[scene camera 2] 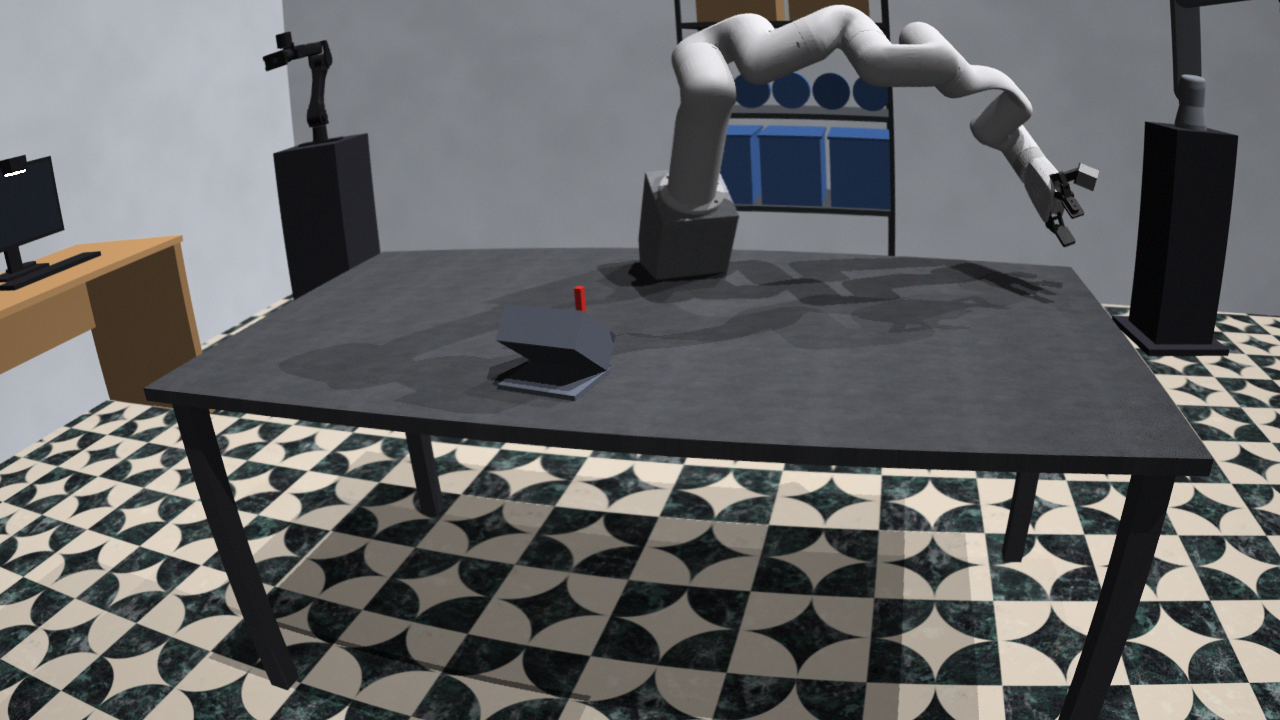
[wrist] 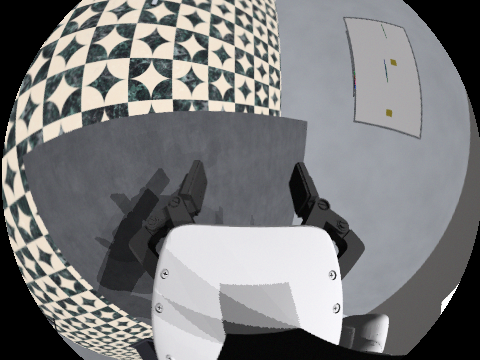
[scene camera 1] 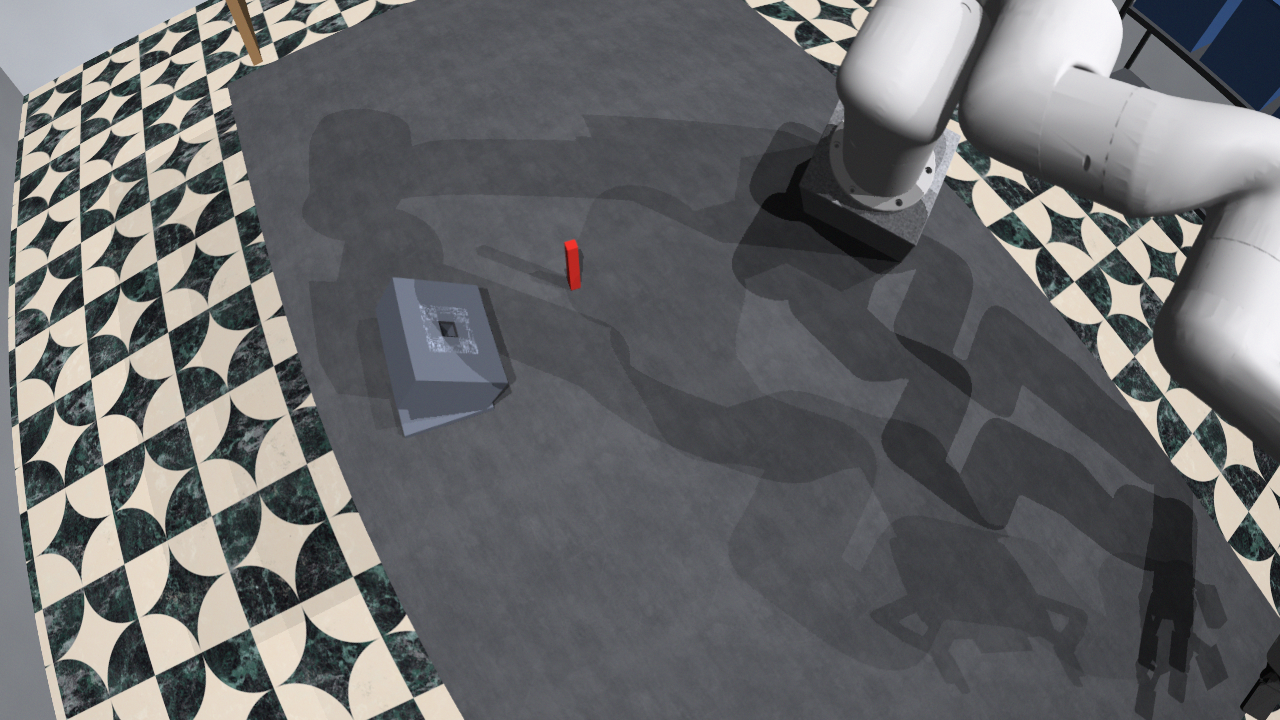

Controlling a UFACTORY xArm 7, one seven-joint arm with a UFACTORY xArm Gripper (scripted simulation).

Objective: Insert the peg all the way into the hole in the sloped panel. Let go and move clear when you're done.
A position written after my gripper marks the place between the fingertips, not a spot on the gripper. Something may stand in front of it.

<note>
I see my gripper [scene camera 2: 1074,230].
My gripper also shows in the wrist view [wrist: 248,172].
</note>
